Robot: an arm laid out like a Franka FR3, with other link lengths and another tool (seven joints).
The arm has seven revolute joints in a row. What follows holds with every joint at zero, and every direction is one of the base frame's.
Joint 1 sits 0.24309 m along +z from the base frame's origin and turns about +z.
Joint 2 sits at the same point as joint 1 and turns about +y.
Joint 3 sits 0.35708 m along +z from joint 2 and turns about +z.
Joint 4 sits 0.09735 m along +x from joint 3 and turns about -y.
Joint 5 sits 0.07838 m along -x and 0.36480 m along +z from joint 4 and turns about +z.
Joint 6 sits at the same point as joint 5 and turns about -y.
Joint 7 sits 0.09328 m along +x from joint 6 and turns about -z.
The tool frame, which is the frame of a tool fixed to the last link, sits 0.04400 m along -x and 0.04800 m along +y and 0.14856 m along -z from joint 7; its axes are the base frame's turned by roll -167.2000, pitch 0.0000 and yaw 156.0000 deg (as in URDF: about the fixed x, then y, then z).
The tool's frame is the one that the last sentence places.
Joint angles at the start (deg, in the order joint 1, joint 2, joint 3, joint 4, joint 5, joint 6, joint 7): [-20.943, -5.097, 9.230, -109.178, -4.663, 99.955, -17.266]
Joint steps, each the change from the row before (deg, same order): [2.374, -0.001, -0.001, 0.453, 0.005, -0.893, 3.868]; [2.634, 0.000, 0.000, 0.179, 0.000, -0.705, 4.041]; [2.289, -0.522, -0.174, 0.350, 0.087, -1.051, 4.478]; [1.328, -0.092, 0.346, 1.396, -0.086, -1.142, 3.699]
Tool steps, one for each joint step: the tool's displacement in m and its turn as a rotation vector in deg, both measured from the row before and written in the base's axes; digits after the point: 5 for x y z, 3 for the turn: [0.00434, 0.02254, 0.00223, -0.289, 0.125, -1.544]; [0.00343, 0.02485, 0.00033, -0.332, 0.189, -1.438]; [0.00048, 0.02156, 0.00547, -0.429, -0.203, -2.436]; [0.00328, 0.01648, 0.00930, -0.527, -0.664, -2.063]
